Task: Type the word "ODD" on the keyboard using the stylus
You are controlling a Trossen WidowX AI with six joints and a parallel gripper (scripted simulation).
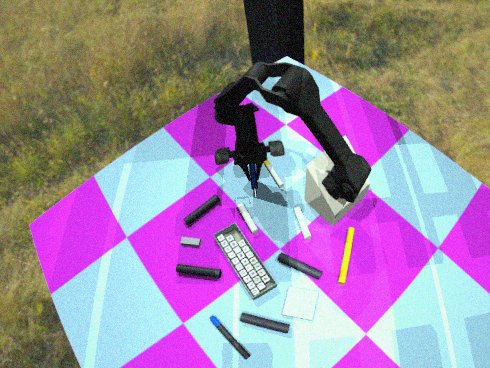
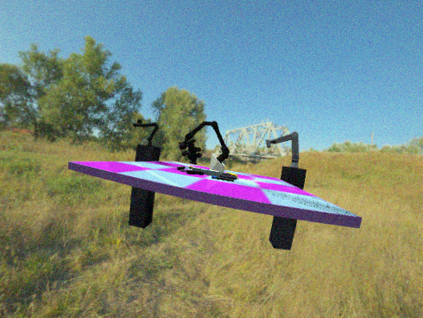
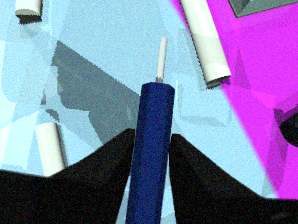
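Now: gripper tip 10 mm to the right of the stylus and 10 mm short of it. The rest, counted from my gripper tip: grey block 240 mm ahead, 50 mm below, 20 mm to the right; stylus tip 40 mm to the left, 30 mm ahead; yellow marker 90 mm behind, 50 mm below, 20 mm to the right.
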